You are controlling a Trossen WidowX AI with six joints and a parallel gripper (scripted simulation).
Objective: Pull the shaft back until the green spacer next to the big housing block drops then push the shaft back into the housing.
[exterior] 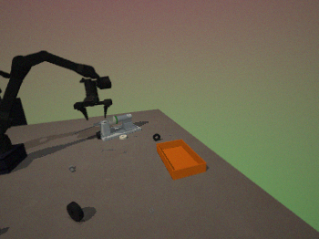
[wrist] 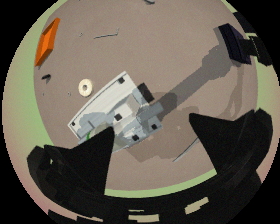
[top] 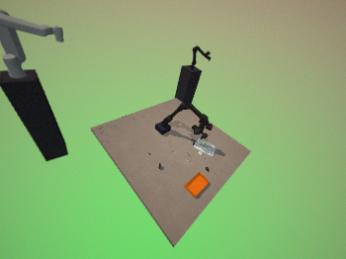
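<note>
Right now the grey shaft is 6 cm ahead of my gripper tip, 3 cm to the left of it and 3 cm below it. Also, from my gripper tip: pale spacer 14 cm ahead, 5 cm to the right, 10 cm below; then green spacer 9 cm ahead, 5 cm to the left, 3 cm below; then orange tray 37 cm ahead, 32 cm to the right, 10 cm below.
</note>
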